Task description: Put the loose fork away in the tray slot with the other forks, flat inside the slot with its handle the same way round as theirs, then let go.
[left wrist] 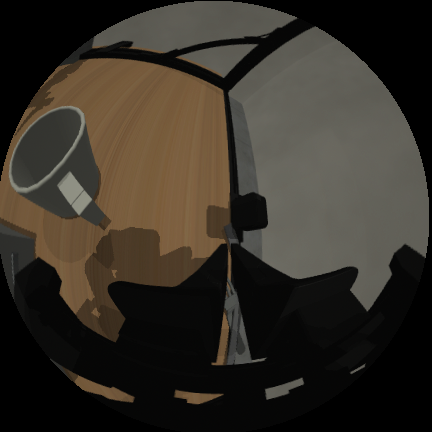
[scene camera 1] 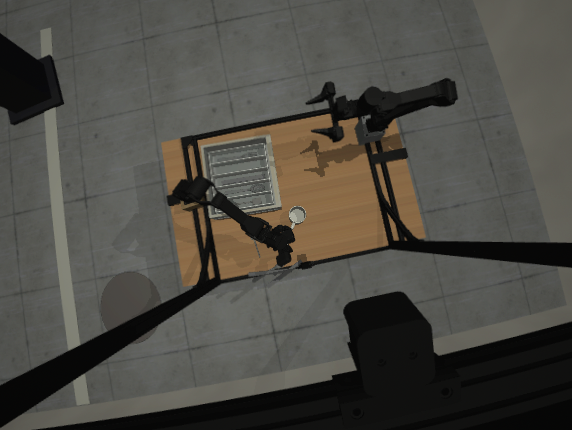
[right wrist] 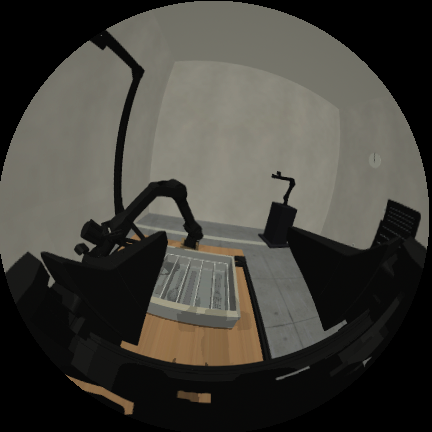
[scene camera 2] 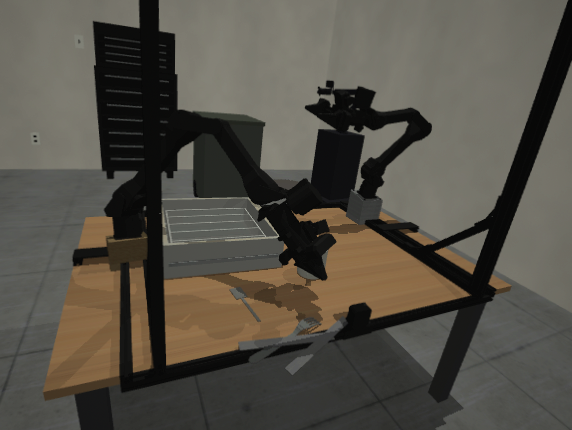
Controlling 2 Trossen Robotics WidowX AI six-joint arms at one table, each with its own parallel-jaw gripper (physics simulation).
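The loose fork (left wrist: 233, 301) (scene camera 2: 305, 325) lies flat at the front edge of the table, beside a grey strip (scene camera 2: 276, 341). My left gripper (left wrist: 228, 248) (scene camera 2: 319, 275) (scene camera 1: 283, 259) hangs a little above the fork. Its fingers are shut together with nothing between them, and the fork shows through the slit below. The grey cutlery tray (scene camera 1: 274, 179) (scene camera 2: 220, 256) (right wrist: 193, 316) stands at the back left, with cutlery in its slots. My right gripper (scene camera 1: 323, 116) (scene camera 2: 318, 100) (right wrist: 228, 235) is open and empty, high over the far right corner.
A grey mug (scene camera 1: 297, 214) (left wrist: 48, 149) stands just behind my left gripper. A small grey utensil (scene camera 2: 245, 303) (scene camera 1: 257, 248) lies on the table left of the fork. A black frame rail with a small block (scene camera 2: 358, 316) (left wrist: 247, 211) runs along the front edge.
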